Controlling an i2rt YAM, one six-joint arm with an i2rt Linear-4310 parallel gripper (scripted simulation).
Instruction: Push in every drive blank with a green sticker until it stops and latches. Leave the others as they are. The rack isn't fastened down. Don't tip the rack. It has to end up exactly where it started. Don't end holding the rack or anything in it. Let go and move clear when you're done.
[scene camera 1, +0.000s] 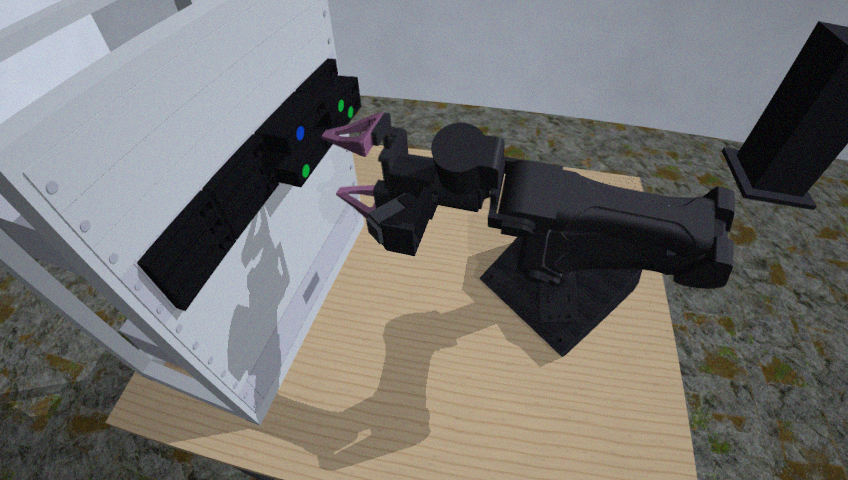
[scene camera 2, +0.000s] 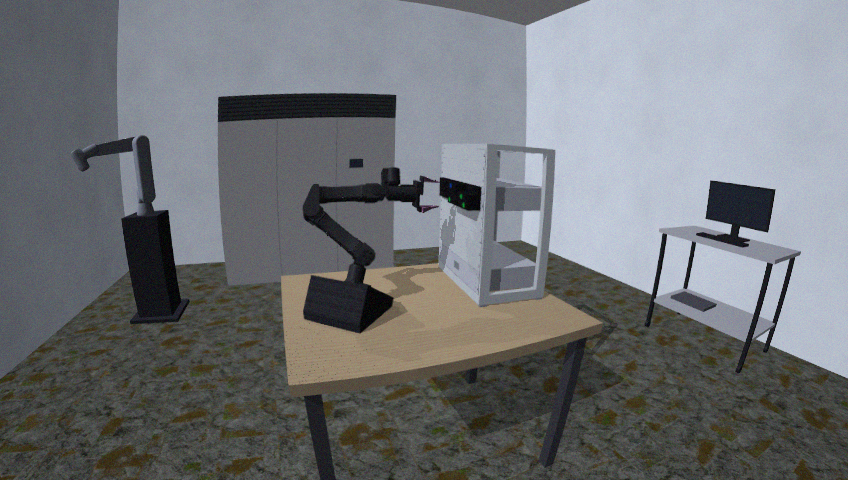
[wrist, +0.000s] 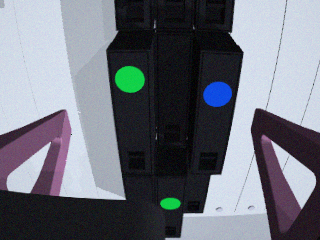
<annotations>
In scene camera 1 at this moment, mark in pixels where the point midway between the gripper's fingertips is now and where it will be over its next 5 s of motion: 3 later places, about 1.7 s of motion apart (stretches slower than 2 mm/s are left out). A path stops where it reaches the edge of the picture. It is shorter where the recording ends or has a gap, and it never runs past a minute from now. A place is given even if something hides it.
The gripper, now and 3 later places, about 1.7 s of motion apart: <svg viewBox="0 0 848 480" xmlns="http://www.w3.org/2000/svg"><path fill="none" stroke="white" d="M330 164L373 124L379 118L360 167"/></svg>
</annotations>
